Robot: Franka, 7 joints.
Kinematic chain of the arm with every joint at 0, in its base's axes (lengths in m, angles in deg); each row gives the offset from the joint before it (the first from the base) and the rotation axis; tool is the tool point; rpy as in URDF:
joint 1: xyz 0 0 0.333 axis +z
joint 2: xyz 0 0 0 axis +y
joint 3: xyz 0 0 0.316 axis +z
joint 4: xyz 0.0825 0 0 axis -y
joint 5: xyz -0.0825 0 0.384 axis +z
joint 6: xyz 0 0 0 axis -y
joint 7: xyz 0.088 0 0 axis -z
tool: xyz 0 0 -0.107 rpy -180 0 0
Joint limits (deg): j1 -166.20..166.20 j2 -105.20..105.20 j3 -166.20..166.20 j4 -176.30..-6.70 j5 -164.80..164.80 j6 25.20..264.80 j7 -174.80..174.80
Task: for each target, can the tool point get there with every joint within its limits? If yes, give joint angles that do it. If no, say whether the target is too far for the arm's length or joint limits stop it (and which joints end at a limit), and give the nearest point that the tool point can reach.
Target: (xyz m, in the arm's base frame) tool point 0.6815 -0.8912 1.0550
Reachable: no: too far | nearest point 0.4382 -0.5731 0.7973 | short by 0.476 m
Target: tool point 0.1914 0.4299 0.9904
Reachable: yes | joints 133.71 12.95 -78.77 -48.78 -56.65 110.08 33.60
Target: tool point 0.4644 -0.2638 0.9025
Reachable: yes | joints -51.12 31.36 62.54 -48.02 9.68 224.52 101.32
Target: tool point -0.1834 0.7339 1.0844
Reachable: no: too far | nearest point -0.1476 0.5905 0.9376 | short by 0.208 m
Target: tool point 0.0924 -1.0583 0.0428
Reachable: no: too far | nearest point 0.0720 -0.8244 0.1069 | short by 0.243 m
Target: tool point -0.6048 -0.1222 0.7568
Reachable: yes | joints 83.96 -22.32 94.25 -88.23 34.63 165.57 -63.39
